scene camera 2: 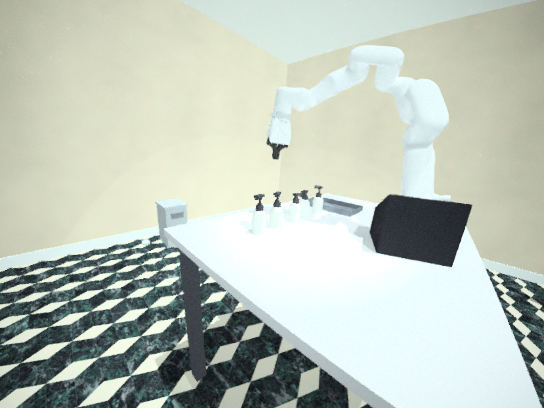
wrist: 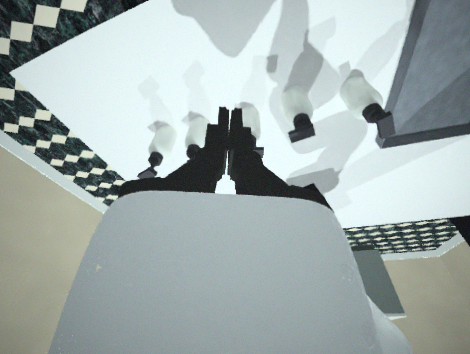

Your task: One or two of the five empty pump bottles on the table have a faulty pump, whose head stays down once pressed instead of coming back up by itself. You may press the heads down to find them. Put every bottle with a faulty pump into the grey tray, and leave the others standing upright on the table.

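Places are measured from the arm's base along level axes (x ahead, y left, z up), in centimetres.
Pixels of known places: gripper, fingertip midpoint: (scene camera 2: 275, 159) (wrist: 228, 124); arm's base, origin of the base link: (scene camera 2: 415, 206).
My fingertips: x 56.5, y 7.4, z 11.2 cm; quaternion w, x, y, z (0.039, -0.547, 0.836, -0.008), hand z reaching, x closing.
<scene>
Ahead of a thing's pixels: the offset from my fingertips to its top centre. Level surfaces: height alone.
My gripper (scene camera 2: 275, 157) (wrist: 228, 124) is shut and empty, high above the row of bottles. Five white bottles with black pump heads stand upright on the table. From the left they are the first @[dz -11.8, dx -13.9, dy +22.8 cm] (scene camera 2: 258, 221) (wrist: 163, 139), second @[dz -11.8, dx -14.2, dy +13.7 cm] (scene camera 2: 275, 217) (wrist: 197, 131), third @[dz -13.3, dx -15.0, dy +2.0 cm] (scene camera 2: 294, 212) (wrist: 251, 121), fourth @[dz -13.3, dx -13.1, dy -7.9 cm] (scene camera 2: 304, 207) (wrist: 297, 102) and fifth @[dz -11.8, dx -14.2, dy -19.4 cm] (scene camera 2: 317, 206) (wrist: 359, 93). The third and fourth heads look low, close to their collars; the first, second and fifth look raised in the scene view. My fingers partly hide the second and third in the wrist view. The grey tray @[dz -22.8, dx -14.7, dy -36.8 cm] (scene camera 2: 345, 208) (wrist: 425, 135) lies beside the fifth bottle.
A black box (scene camera 2: 420, 230) stands on the white table @[dz -25.8 cm] (scene camera 2: 320, 285) at the right in the scene view. A grey box (scene camera 2: 171, 216) stands beyond the table's left corner. The first bottle is nearest the table's left end.
</scene>
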